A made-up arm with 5 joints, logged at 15 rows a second.
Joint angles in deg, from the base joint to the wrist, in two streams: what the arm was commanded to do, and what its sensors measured. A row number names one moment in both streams.
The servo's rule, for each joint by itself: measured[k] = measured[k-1] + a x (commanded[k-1-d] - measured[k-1]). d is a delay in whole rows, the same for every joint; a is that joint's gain. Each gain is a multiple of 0.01, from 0.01 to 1. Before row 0 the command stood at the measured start. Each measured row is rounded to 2 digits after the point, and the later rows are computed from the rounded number. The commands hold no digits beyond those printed.
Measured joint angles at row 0:
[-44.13, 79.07, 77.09, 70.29, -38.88]
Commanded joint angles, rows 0 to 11:
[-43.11, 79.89, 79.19, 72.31, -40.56]
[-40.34, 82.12, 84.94, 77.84, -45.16]
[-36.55, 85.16, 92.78, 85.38, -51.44]
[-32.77, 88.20, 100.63, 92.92, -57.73]
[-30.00, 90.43, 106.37, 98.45, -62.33]
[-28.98, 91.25, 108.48, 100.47, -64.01]
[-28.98, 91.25, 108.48, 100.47, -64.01]
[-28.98, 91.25, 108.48, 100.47, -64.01]
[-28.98, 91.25, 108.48, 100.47, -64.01]
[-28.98, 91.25, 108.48, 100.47, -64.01]
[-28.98, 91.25, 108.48, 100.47, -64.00]
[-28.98, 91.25, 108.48, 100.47, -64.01]
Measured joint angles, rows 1 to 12:
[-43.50, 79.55, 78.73, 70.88, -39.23]
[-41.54, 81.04, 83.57, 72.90, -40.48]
[-38.45, 83.43, 90.75, 76.52, -42.78]
[-34.93, 86.20, 98.46, 81.28, -45.92]
[-31.87, 88.65, 104.63, 86.26, -49.37]
[-30.08, 90.16, 107.63, 90.38, -52.44]
[-29.40, 90.79, 108.29, 93.31, -54.87]
[-29.14, 91.06, 108.44, 95.39, -56.79]
[-29.04, 91.17, 108.47, 96.86, -58.31]
[-29.00, 91.22, 108.48, 97.91, -59.51]
[-28.99, 91.24, 108.48, 98.65, -60.45]
[-28.98, 91.25, 108.48, 99.18, -61.20]
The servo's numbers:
d 0
a 0.62 0.58 0.78 0.29 0.21

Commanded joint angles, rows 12 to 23:
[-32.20, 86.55, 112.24, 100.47, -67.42]
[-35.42, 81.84, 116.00, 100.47, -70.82]
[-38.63, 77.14, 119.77, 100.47, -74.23]
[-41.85, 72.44, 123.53, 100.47, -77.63]
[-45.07, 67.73, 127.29, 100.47, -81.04]
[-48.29, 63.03, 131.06, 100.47, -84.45]
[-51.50, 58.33, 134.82, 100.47, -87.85]
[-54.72, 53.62, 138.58, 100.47, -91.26]
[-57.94, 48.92, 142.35, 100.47, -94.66]
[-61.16, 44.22, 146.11, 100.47, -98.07]
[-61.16, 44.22, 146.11, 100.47, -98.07]
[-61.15, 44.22, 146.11, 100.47, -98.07]
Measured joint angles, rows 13 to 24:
[-30.98, 88.52, 111.41, 99.55, -62.51]
[-33.73, 84.65, 114.99, 99.82, -64.26]
[-36.77, 80.29, 118.72, 100.01, -66.35]
[-39.92, 75.74, 122.47, 100.14, -68.72]
[-43.11, 71.09, 126.23, 100.24, -71.31]
[-46.32, 66.42, 130.00, 100.31, -74.07]
[-49.53, 61.73, 133.76, 100.36, -76.96]
[-52.75, 57.03, 137.52, 100.39, -79.96]
[-55.97, 52.33, 141.29, 100.41, -83.05]
[-59.19, 47.63, 145.05, 100.43, -86.20]
[-60.41, 45.65, 145.88, 100.44, -88.69]
[-60.87, 44.82, 146.06, 100.45, -90.66]

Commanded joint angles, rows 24 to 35:
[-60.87, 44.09, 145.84, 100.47, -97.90]
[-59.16, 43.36, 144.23, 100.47, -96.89]
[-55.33, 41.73, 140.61, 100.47, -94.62]
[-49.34, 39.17, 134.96, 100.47, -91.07]
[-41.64, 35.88, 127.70, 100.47, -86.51]
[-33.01, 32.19, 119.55, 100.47, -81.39]
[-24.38, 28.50, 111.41, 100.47, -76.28]
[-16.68, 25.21, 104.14, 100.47, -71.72]
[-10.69, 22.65, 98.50, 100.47, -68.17]
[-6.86, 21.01, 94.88, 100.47, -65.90]
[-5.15, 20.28, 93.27, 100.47, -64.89]
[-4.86, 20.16, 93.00, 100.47, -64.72]
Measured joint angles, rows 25 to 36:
[-60.87, 44.40, 145.89, 100.46, -92.18]
[-59.81, 43.80, 144.60, 100.46, -93.17]
[-57.03, 42.60, 141.49, 100.46, -93.47]
[-52.26, 40.61, 136.40, 100.46, -92.97]
[-45.68, 37.87, 129.61, 100.46, -91.61]
[-37.82, 34.58, 121.76, 100.46, -89.46]
[-29.49, 31.05, 113.69, 100.46, -86.69]
[-21.55, 27.66, 106.24, 100.46, -83.55]
[-14.82, 24.75, 100.20, 100.46, -80.32]
[-9.88, 22.58, 96.05, 100.46, -77.29]
[-6.95, 21.25, 93.88, 100.46, -74.69]
[-5.65, 20.62, 93.19, 100.46, -72.60]

